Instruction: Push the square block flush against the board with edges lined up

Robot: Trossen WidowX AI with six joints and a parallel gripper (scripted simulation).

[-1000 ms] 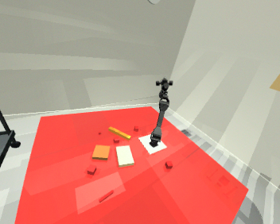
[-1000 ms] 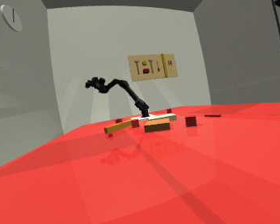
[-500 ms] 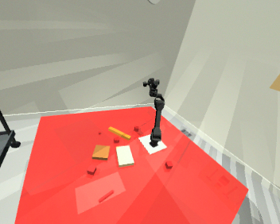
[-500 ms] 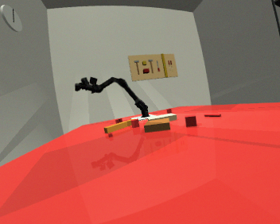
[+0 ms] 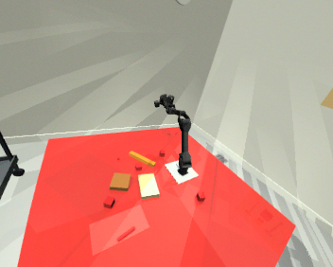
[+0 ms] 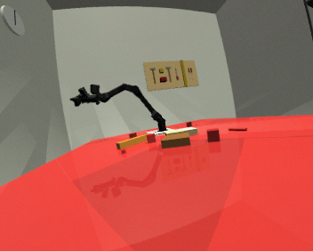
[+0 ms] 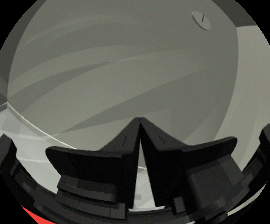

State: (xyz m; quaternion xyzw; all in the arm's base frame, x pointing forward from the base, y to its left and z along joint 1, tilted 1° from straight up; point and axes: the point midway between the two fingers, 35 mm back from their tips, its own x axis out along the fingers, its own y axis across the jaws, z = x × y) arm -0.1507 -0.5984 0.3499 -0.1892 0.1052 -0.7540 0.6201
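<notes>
The board is 440 mm ahead of my gripper tip, 620 mm to the left of it and 350 mm below it. From my gripper tip the other things lie so: orange square block 570 mm ahead, 520 mm to the left, 350 mm below; then thin red bar 640 mm ahead, 790 mm to the left, 360 mm below; then long thin yellow bar 360 mm ahead, 390 mm to the left, 350 mm below.
</notes>
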